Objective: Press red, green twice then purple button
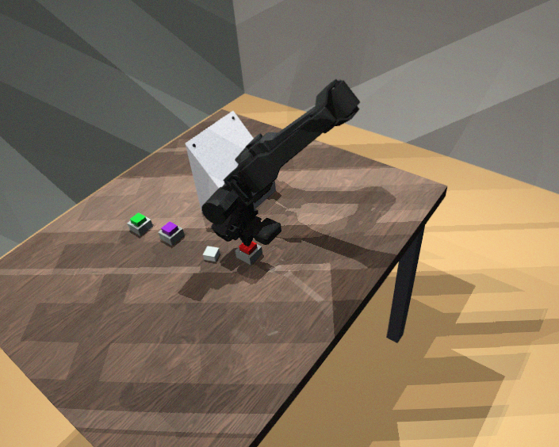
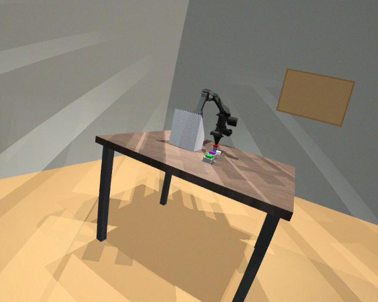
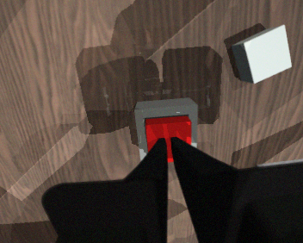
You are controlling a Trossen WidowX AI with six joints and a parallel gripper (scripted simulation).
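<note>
The red button lies 10 mm below my gripper tip. Round my gripper tip: green button (340 mm to the right, 50 mm ahead, 10 mm below); then purple button (230 mm to the right, 30 mm ahead, 10 mm below); then small white block (90 mm to the right, 40 mm ahead, 30 mm below).
</note>
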